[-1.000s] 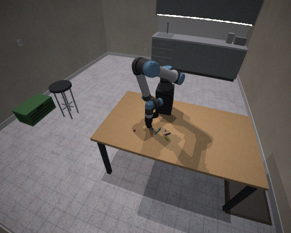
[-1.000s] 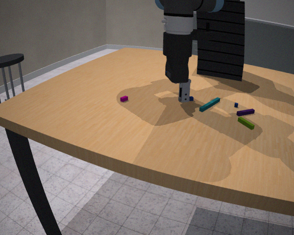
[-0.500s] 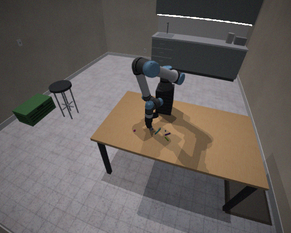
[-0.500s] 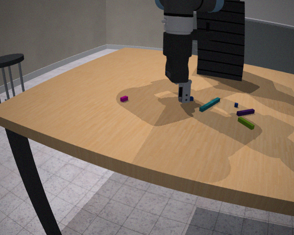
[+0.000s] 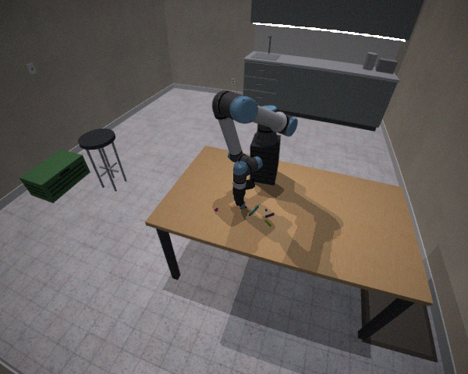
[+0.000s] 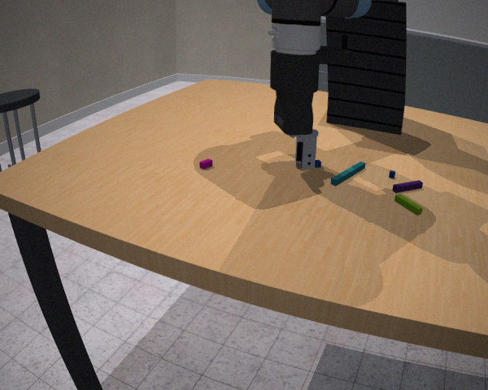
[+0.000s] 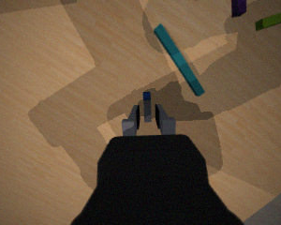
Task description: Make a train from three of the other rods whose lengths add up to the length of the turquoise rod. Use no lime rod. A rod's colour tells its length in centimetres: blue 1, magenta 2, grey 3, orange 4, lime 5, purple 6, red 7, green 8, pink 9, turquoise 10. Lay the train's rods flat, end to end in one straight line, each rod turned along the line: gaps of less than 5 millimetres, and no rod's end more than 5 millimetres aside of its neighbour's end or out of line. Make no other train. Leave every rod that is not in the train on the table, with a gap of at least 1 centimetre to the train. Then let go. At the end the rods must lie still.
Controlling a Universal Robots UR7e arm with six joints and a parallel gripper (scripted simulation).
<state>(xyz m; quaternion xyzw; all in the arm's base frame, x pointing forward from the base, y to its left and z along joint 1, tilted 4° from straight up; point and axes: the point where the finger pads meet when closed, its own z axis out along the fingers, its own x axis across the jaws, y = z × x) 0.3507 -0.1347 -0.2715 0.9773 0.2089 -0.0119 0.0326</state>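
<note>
My gripper is now 2 cm above the grey rod. The rest, counted from my hand: turquoise rod 1 cm ahead, 8 cm to the left, 2 cm below; then purple rod 4 cm ahead, 18 cm to the left, 2 cm below; then magenta rod 4 cm ahead, 16 cm to the right, 2 cm below.
</note>
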